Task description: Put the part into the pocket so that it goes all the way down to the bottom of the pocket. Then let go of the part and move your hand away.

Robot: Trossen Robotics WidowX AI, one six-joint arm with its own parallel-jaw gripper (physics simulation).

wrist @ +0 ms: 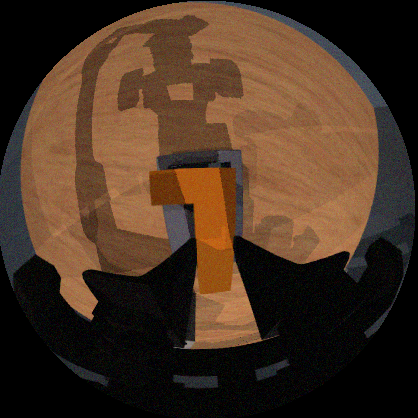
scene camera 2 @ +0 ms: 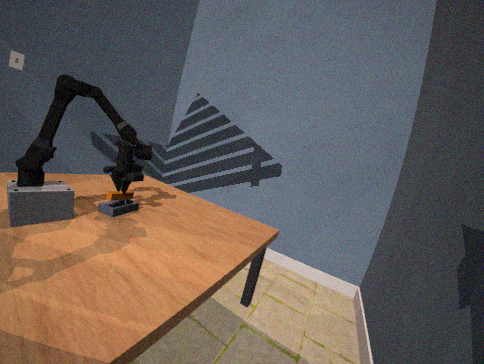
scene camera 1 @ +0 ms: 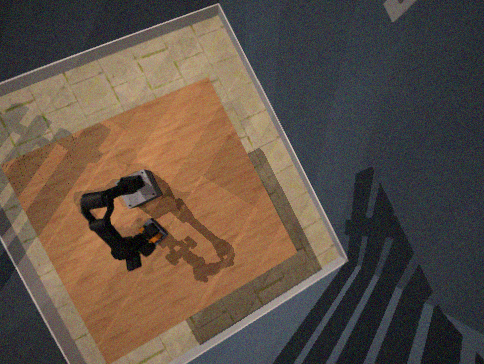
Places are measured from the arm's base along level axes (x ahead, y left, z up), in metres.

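Pixels of known places: gripper, fingertip midpoint: (wrist: 214, 241) (scene camera 2: 121, 192) (scene camera 1: 147, 235); arm's base at its link origin: (scene camera 2: 29, 184) (scene camera 1: 137, 182).
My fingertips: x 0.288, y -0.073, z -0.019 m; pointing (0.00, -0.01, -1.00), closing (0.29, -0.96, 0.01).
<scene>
For each thing: its middle in the pictures, then the offset to it from my fingertips. Level surfaces: height alone.
- orange L-shaped part at the middle of its body: (wrist: 194, 236) (scene camera 2: 118, 194) (scene camera 1: 150, 232) dy +0.015, dx -0.005, dz -0.011 m
- dark grey block with the pocket, body centre: (wrist: 202, 211) (scene camera 2: 119, 206) (scene camera 1: 153, 231) dy +0.008, dx +0.001, dz -0.067 m
- wooden table at its surface level: dz -0.085 m
The orange L-shaped part (scene camera 1: 157, 235) (scene camera 2: 119, 196) (wrist: 207, 192) is between the fingers of my gripper (scene camera 2: 123, 192) (wrist: 214, 241), which is shut on its long arm. The dark grey block with the pocket (scene camera 2: 118, 209) (wrist: 175, 229) stands on the table below the part. In scene camera 2 the part is above the block, with a small gap between them. In the wrist view the part covers much of the pocket, and its short arm reaches out past the block's left wall. The pocket's bottom is mostly hidden.
The arm's grey base box (scene camera 1: 134, 201) (scene camera 2: 42, 205) stands on the wooden table (scene camera 1: 210, 200) (scene camera 2: 200, 255), to the left of the block in scene camera 2. Shadows of the arm lie across the table. The table's edge runs along the right in scene camera 2.
</scene>
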